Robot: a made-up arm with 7 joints. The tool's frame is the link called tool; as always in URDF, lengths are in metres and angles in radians. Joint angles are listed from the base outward.
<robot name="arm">
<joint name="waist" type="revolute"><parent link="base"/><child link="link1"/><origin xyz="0.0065 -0.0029 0.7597" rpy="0 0 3.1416"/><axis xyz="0 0 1"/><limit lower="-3.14" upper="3.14"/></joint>
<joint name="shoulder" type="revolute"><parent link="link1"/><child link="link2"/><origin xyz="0.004 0.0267 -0.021" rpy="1.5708 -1.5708 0"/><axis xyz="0 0 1"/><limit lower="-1.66" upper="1.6"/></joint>
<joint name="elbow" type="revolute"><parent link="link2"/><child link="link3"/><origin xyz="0.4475 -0.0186 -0.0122" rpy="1.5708 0 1.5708"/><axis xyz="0 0 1"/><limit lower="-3.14" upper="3.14"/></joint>
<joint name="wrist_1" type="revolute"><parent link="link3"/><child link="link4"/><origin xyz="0.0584 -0.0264 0.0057" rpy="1.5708 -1.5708 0"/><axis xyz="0 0 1"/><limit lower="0.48" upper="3.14"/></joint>
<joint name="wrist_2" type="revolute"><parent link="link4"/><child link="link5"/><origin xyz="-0.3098 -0.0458 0" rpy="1.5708 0 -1.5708"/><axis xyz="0 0 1"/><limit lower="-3.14" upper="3.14"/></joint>
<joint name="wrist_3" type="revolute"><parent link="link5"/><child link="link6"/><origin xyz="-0.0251 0.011 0.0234" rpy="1.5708 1.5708 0"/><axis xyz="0 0 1"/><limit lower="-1.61" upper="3.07"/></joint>
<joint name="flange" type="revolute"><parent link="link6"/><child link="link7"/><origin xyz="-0.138 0.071 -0.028" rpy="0 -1.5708 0"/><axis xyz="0 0 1"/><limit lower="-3.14" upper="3.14"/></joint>
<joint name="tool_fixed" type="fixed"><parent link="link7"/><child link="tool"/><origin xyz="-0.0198 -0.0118 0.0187" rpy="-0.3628 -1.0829 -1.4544"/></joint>
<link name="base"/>
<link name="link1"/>
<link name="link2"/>
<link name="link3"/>
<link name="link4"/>
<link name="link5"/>
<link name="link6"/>
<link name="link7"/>
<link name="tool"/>
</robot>
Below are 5 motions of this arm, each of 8 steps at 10 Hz.
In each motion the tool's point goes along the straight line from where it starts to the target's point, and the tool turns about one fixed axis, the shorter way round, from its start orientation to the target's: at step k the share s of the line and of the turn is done. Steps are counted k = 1, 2, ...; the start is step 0. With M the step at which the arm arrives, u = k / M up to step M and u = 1 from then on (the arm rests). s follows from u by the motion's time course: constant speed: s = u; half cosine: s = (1 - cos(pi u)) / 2; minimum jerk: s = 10 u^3 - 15 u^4 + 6 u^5.
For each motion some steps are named. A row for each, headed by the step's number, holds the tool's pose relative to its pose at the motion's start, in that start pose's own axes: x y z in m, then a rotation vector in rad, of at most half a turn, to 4 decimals.
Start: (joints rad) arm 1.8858 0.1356 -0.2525 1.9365 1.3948 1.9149 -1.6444
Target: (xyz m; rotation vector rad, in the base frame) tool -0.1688 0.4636 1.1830 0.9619 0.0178 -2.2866
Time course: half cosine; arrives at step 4
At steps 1, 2, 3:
1: 0.0047 0.0010 -0.0040 0.0664 -0.0143 0.0564
2: 0.0160 0.0034 -0.0137 0.2266 -0.0489 0.1926
3: 0.0274 0.0058 -0.0234 0.3868 -0.0835 0.3288

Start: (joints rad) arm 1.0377 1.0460 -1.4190 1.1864 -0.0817 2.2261 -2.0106
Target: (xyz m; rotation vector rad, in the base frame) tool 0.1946 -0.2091 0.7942 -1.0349 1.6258 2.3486
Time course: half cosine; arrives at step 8
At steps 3, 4, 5, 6, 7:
3: 0.0566 -0.0489 -0.0050 -0.1784 -0.0280 -0.2725
4: 0.0916 -0.0792 -0.0080 -0.2891 -0.0453 -0.4415
5: 0.1267 -0.1096 -0.0111 -0.3997 -0.0626 -0.6104
6: 0.1564 -0.1353 -0.0137 -0.4935 -0.0773 -0.7536
7: 0.1763 -0.1524 -0.0155 -0.5561 -0.0871 -0.8493

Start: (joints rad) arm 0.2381 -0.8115 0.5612 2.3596 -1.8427 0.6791 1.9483
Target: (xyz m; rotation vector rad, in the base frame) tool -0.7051 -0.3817 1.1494 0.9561 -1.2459 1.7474
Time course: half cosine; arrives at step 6
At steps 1, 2, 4, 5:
1: -0.0354 -0.0118 0.0179 0.0720 -0.0177 0.0530
2: -0.1322 -0.0440 0.0669 0.2688 -0.0662 0.1980
4: -0.3966 -0.1321 0.2008 0.8065 -0.1986 0.5939
5: -0.4934 -0.1644 0.2497 1.0033 -0.2470 0.7389

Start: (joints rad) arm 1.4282 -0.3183 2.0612 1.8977 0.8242 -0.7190 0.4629
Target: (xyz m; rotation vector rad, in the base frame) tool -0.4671 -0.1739 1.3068 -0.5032 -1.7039 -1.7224
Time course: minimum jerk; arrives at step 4
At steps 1, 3, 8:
1: -0.0027 -0.0080 0.0018 0.0695 -0.0287 0.0068
3: -0.0237 -0.0691 0.0160 0.6017 -0.2482 0.0590
8: -0.0264 -0.0770 0.0178 0.6712 -0.2768 0.0659

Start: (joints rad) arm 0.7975 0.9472 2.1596 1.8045 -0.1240 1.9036 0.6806
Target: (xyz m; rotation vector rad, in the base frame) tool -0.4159 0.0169 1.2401 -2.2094 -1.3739 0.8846
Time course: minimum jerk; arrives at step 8
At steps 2, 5, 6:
2: 0.0309 0.0414 0.0156 -0.0410 0.0734 -0.2249
5: 0.2167 0.2895 0.1096 -0.2871 0.5138 -1.5745
6: 0.2680 0.3581 0.1355 -0.3551 0.6355 -1.9475

